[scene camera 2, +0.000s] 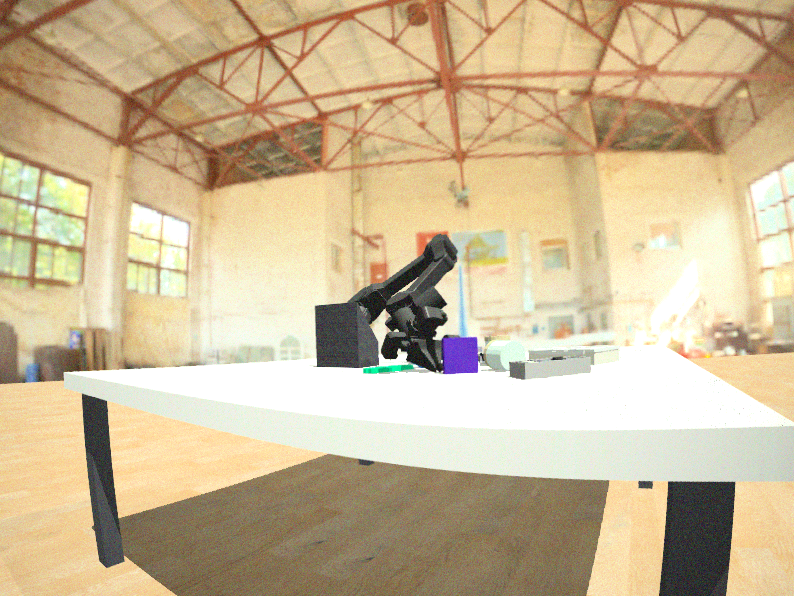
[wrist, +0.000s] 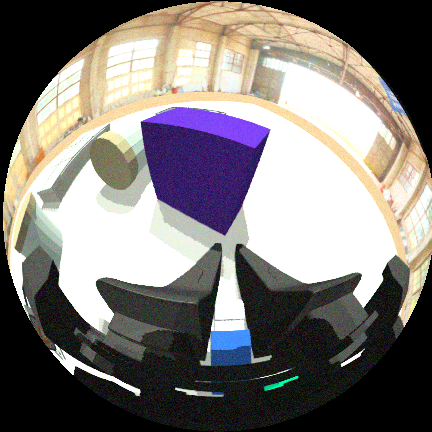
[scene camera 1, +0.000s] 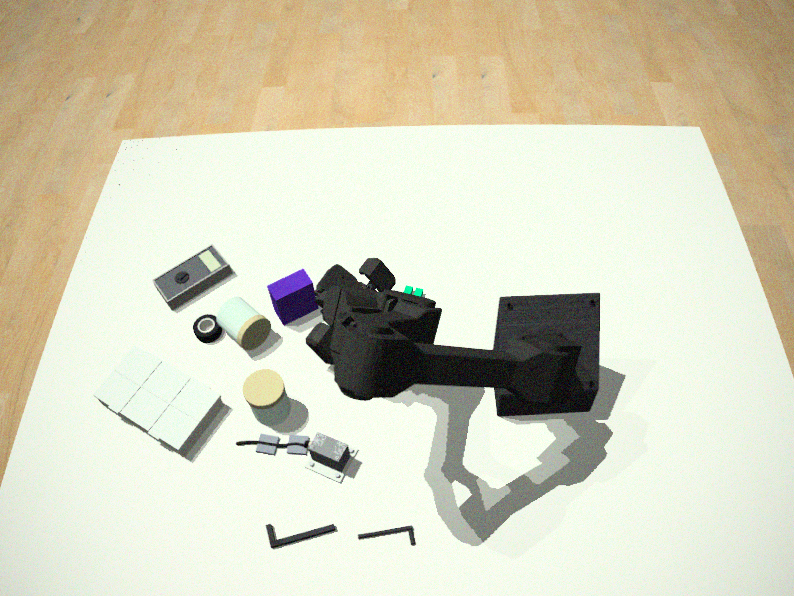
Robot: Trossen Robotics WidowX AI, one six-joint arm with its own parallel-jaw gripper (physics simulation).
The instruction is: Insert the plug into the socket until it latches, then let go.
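Frame: origin at the arm's base, x back, y down, z right, level; centimetres.
Seen in the pictures: gripper, fingertip midpoint: (scene camera 2: 438,370) (wrist: 227,248); arm's base, origin of the base link: (scene camera 2: 352,327) (scene camera 1: 542,355).
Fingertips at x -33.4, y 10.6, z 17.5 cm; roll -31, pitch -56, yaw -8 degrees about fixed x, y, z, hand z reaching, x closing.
Observation:
Pixels of each thing's top centre, then the offset from my fingertips to it.
- plug, middle of its top: (wrist: 235,358) dx +5.6, dy -2.6, dz -3.8 cm
- bright green part, middle of its top: (scene camera 1: 403,317) (scene camera 2: 389,366) dx +13.4, dy -0.8, dz -2.9 cm
- purple box, middle of its top: (wrist: 203,117) (scene camera 1: 289,284) (scene camera 2: 459,337) dx -5.0, dy -6.8, dz +0.5 cm
- lying jar, middle of its top: (wrist: 123,120) (scene camera 1: 239,311) (scene camera 2: 504,339) dx -13.2, dy -5.9, dz -4.0 cm
- black ring, middle of its top: (scene camera 1: 206,325) dx -20.1, dy -1.5, dz -3.4 cm
- meter, middle of its top: (scene camera 2: 549,357) (scene camera 1: 189,271) (wrist: 188,109) dx -24.6, dy -2.6, dz +7.9 cm
- standing jar, middle of its top: (scene camera 1: 263,387) (scene camera 2: 497,336) dx -7.7, dy -6.6, dz -18.7 cm
- grey cabled box, middle of its top: (scene camera 1: 325,445) dx +1.6, dy -4.1, dz -27.2 cm
My gripper (scene camera 1: 318,297) (scene camera 2: 438,368) (wrist: 227,248) points down at a slant, its fingertips low over the table beside the purple box. It is shut on a blue block, taken as the plug (wrist: 230,347), which shows deep between the fingers in the wrist view with a whitish piece in front of it. The grip hides its sides, and the arm covers it in both scene views. A bright green part (scene camera 1: 413,291) (scene camera 2: 384,369) (wrist: 281,384) lies on the table behind the gripper, partly hidden by the arm. Whether it belongs to the socket I cannot tell; no socket opening shows.
The purple box (scene camera 1: 292,296) (scene camera 2: 460,354) (wrist: 200,170) stands right ahead of the fingertips. Beyond are a lying jar (scene camera 1: 240,320), a black ring (scene camera 1: 207,327), a meter (scene camera 1: 194,275), a standing jar (scene camera 1: 264,392), pale tiles (scene camera 1: 157,397), a grey cabled box (scene camera 1: 329,450) and hex keys (scene camera 1: 304,535) (scene camera 1: 386,531).

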